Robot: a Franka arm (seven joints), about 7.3 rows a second.
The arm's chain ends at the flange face. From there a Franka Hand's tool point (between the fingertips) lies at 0.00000 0.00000 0.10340 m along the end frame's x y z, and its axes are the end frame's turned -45 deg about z.
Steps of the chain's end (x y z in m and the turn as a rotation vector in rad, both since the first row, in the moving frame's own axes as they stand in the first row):
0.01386 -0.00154 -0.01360 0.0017 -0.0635 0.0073
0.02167 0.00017 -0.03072 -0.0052 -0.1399 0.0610
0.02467 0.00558 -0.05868 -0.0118 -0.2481 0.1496
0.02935 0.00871 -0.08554 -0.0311 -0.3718 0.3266
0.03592 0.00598 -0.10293 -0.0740 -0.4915 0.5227
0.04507 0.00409 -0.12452 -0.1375 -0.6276 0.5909
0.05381 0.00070 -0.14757 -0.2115 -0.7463 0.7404
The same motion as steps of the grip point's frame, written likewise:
0.00639 0.00393 -0.01381 0.0461 -0.0437 0.0073
0.00493 0.00531 -0.03173 0.0952 -0.1026 0.0610
-0.00396 0.00294 -0.06185 0.1671 -0.1838 0.1496
-0.00969 -0.00170 -0.09259 0.2409 -0.2849 0.3266
-0.00904 -0.00866 -0.11516 0.2952 -0.3999 0.5227
-0.01019 -0.01220 -0.14454 0.3466 -0.5410 0.5909
-0.00666 -0.01702 -0.17581 0.3782 -0.6773 0.7404

